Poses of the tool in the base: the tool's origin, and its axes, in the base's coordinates. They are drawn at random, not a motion.
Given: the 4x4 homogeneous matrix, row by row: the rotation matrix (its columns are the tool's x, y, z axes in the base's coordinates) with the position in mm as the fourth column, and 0 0 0 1 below. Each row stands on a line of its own.
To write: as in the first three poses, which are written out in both.
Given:
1:
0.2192 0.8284 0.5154 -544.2
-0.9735 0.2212 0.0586 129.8
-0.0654 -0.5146 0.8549 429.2
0 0 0 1
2:
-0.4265 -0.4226 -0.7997 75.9
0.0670 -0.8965 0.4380 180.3
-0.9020 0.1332 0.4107 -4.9
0 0 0 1
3:
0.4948 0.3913 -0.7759 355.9
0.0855 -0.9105 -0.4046 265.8
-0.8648 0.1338 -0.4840 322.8
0 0 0 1
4:
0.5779 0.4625 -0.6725 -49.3
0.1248 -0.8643 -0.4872 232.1
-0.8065 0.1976 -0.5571 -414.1
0 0 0 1
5:
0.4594 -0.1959 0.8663 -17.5
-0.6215 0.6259 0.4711 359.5
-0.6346 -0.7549 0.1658 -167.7
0 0 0 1
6:
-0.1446 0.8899 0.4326 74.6
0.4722 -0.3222 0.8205 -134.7
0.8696 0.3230 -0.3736 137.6
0 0 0 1
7:
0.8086 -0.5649 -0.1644 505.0
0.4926 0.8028 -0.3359 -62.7
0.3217 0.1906 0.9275 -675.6
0 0 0 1
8:
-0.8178 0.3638 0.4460 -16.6
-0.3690 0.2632 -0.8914 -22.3
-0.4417 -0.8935 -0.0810 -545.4
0 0 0 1
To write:
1: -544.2 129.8 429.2; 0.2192 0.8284 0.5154; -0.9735 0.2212 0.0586; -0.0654 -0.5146 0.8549
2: 75.9 180.3 -4.9; -0.4265 -0.4226 -0.7997; 0.0670 -0.8965 0.4380; -0.9020 0.1332 0.4107
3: 355.9 265.8 322.8; 0.4948 0.3913 -0.7759; 0.0855 -0.9105 -0.4046; -0.8648 0.1338 -0.4840
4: -49.3 232.1 -414.1; 0.5779 0.4625 -0.6725; 0.1248 -0.8643 -0.4872; -0.8065 0.1976 -0.5571
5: -17.5 359.5 -167.7; 0.4594 -0.1959 0.8663; -0.6215 0.6259 0.4711; -0.6346 -0.7549 0.1658
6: 74.6 -134.7 137.6; -0.1446 0.8899 0.4326; 0.4722 -0.3222 0.8205; 0.8696 0.3230 -0.3736
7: 505.0 -62.7 -675.6; 0.8086 -0.5649 -0.1644; 0.4926 0.8028 -0.3359; 0.3217 0.1906 0.9275
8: -16.6 -22.3 -545.4; -0.8178 0.3638 0.4460; -0.3690 0.2632 -0.8914; -0.4417 -0.8935 -0.0810
